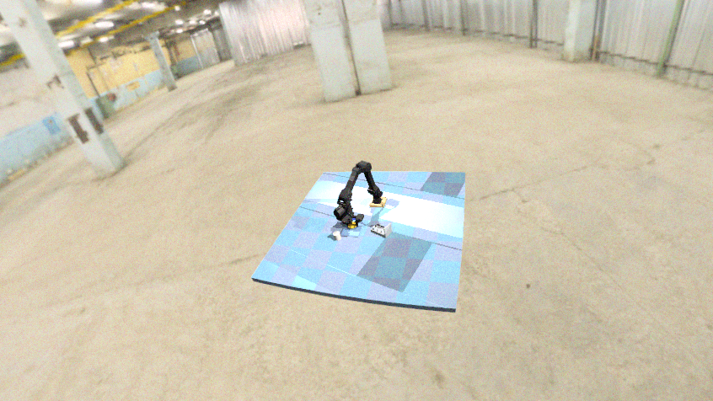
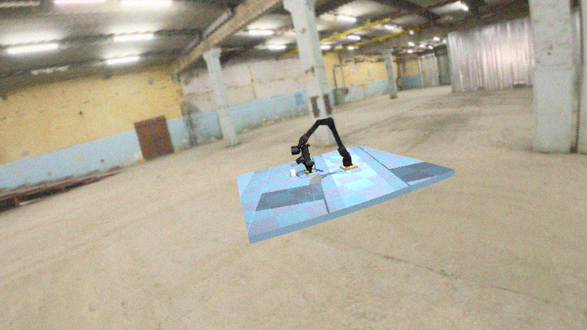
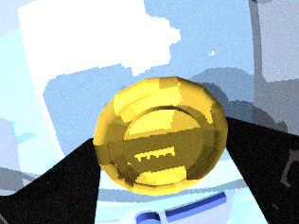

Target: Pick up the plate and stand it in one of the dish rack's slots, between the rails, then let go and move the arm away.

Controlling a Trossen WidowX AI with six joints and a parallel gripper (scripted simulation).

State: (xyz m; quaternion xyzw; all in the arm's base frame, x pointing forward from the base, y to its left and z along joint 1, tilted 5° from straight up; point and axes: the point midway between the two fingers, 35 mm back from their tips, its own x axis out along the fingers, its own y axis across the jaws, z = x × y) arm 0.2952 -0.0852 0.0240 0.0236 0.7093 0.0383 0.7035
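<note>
Now: the dish rack 21 cm to the left of my gripper tip and 1 cm above it. Also, from my gripper tip: plate 1 cm above; then white cup 12 cm ahead, 6 cm to the right, 1 cm above; then blue spoon 9 cm behind, 1 cm to the right, 1 cm below.
</note>
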